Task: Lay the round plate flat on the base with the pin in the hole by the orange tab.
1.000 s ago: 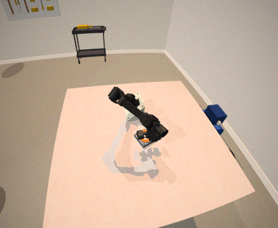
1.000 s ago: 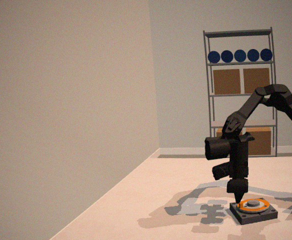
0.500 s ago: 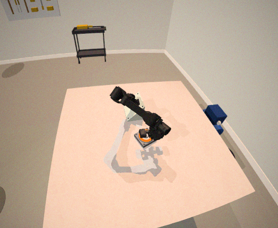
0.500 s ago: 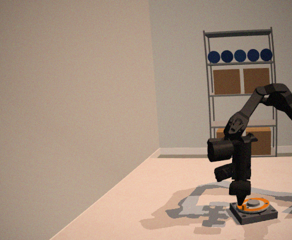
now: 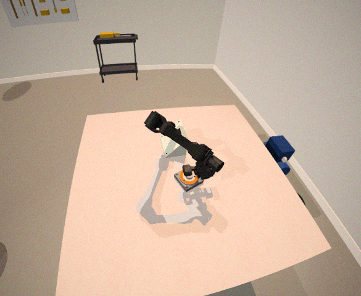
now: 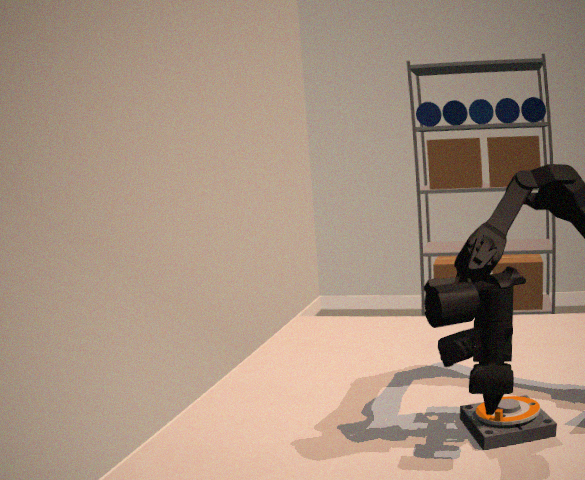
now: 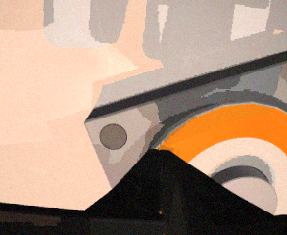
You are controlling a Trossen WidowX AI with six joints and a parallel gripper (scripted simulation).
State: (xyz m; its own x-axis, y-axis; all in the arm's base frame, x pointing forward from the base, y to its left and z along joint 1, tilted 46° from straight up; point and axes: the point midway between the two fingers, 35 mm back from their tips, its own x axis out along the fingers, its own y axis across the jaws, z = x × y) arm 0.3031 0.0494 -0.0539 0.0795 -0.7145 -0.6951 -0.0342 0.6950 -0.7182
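Now: the round plate 2 cm behind my gripper tip, 2 cm to the right of it and 1 cm below it. Round my gripper tip: square dark grey base (3 cm behind, 5 cm to the right, 2 cm below).
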